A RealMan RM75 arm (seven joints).
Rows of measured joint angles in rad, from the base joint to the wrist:
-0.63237, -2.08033, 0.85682, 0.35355, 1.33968, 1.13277, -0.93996
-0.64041, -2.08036, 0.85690, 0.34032, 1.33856, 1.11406, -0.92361
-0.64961, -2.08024, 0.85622, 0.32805, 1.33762, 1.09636, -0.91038
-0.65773, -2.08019, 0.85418, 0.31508, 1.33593, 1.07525, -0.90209
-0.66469, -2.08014, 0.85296, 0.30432, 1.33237, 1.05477, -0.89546
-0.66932, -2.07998, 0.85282, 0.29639, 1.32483, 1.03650, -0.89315
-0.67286, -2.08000, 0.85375, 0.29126, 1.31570, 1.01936, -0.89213
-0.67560, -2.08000, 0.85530, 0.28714, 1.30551, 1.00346, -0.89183
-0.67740, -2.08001, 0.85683, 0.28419, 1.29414, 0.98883, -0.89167
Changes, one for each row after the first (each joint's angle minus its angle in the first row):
-0.00804, -0.00003, 0.00008, -0.01323, -0.00112, -0.01871, 0.01635
-0.01724, 0.00009, -0.00060, -0.02550, -0.00206, -0.03641, 0.02958
-0.02536, 0.00014, -0.00264, -0.03847, -0.00375, -0.05752, 0.03787
-0.03232, 0.00019, -0.00386, -0.04923, -0.00731, -0.07800, 0.04450
-0.03695, 0.00035, -0.00400, -0.05716, -0.01485, -0.09627, 0.04681
-0.04049, 0.00033, -0.00307, -0.06229, -0.02398, -0.11341, 0.04783
-0.04323, 0.00033, -0.00152, -0.06641, -0.03417, -0.12931, 0.04813
-0.04503, 0.00032, 0.00001, -0.06936, -0.04554, -0.14394, 0.04829

